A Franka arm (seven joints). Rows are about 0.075 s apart.
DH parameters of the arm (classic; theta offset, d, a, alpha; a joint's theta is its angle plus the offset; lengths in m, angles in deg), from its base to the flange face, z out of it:
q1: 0 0.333 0 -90
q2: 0 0 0 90
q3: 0 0.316 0.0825 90
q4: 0 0 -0.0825 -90
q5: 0 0.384 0 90
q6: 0 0 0.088 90
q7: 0 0.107 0 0
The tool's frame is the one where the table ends.
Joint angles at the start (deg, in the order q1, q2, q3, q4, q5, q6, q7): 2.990, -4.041, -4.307, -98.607, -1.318, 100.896, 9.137
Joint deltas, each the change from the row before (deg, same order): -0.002, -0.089, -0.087, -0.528, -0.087, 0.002, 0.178; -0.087, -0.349, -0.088, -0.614, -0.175, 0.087, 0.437; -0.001, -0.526, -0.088, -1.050, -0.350, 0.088, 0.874; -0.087, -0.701, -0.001, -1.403, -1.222, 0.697, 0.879; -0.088, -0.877, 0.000, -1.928, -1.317, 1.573, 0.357; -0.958, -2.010, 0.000, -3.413, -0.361, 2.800, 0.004; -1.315, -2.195, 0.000, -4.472, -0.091, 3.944, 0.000; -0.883, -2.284, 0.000, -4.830, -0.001, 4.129, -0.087; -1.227, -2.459, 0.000, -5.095, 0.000, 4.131, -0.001
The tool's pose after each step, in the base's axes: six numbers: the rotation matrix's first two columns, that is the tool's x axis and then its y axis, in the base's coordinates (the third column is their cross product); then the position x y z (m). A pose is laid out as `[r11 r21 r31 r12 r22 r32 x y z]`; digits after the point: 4 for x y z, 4 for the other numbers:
[0.9778 -0.1817 0.1041 -0.1829 -0.9831 0.0021 0.5476 -0.0170 0.6053]
[0.9762 -0.1915 0.1015 -0.1930 -0.9812 0.0042 0.5455 -0.0190 0.6035]
[0.9738 -0.2068 0.0950 -0.2086 -0.9780 0.0092 0.5422 -0.0205 0.5997]
[0.9708 -0.2185 0.0989 -0.2221 -0.9746 0.0276 0.5386 -0.0232 0.5956]
[0.9692 -0.2192 0.1120 -0.2254 -0.9732 0.0461 0.5352 -0.0259 0.5901]
[0.9636 -0.2302 0.1361 -0.2380 -0.9703 0.0443 0.5263 -0.0349 0.5843]
[0.9553 -0.2464 0.1636 -0.2554 -0.9661 0.0364 0.5163 -0.0461 0.5727]
[0.9485 -0.2540 0.1893 -0.2637 -0.9642 0.0273 0.5050 -0.0525 0.5586]
[0.9393 -0.2688 0.2133 -0.2788 -0.9602 0.0178 0.4913 -0.0612 0.5434]

